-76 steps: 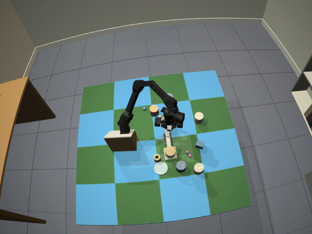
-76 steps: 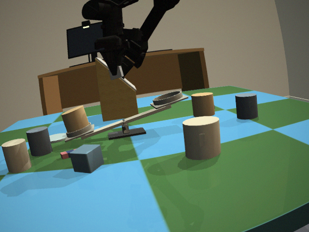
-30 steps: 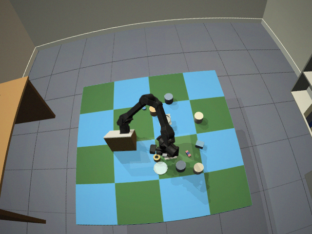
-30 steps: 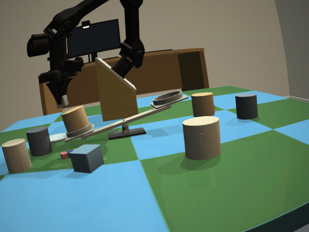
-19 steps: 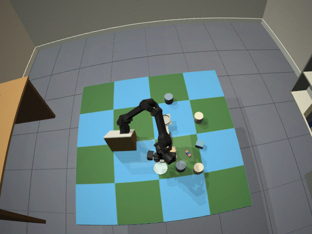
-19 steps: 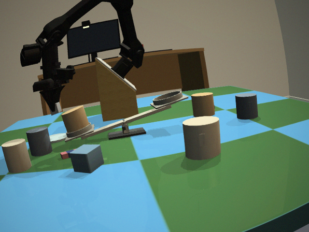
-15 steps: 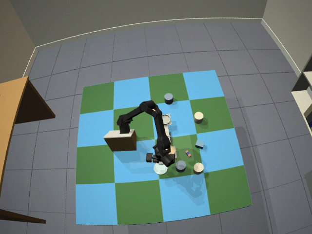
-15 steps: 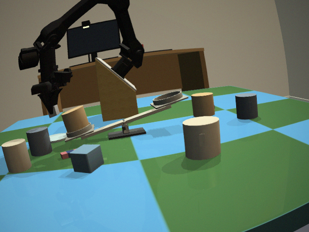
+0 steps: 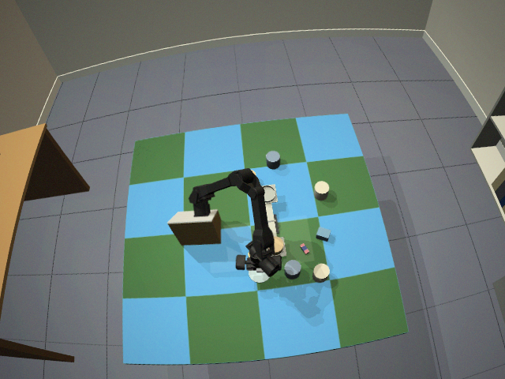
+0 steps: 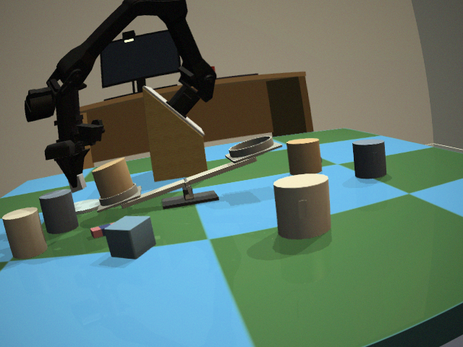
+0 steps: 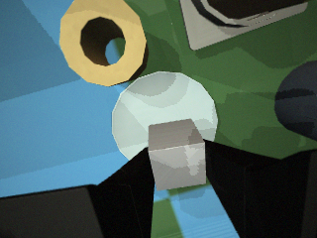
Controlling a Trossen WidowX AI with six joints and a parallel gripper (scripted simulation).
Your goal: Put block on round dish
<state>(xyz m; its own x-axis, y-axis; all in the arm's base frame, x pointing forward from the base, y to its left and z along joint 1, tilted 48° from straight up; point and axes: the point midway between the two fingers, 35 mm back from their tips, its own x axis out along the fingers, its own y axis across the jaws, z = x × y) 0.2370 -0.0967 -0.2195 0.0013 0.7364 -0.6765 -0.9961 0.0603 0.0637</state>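
Right now my gripper tip is 50 mm above the pale round dish. The rest, counted from my gripper tip: grey block (10 mm above); pink-and-blue piece (200 mm ahead, 100 mm to the left, 40 mm below); blue-grey cube (300 mm ahead, 160 mm to the left, 30 mm below).
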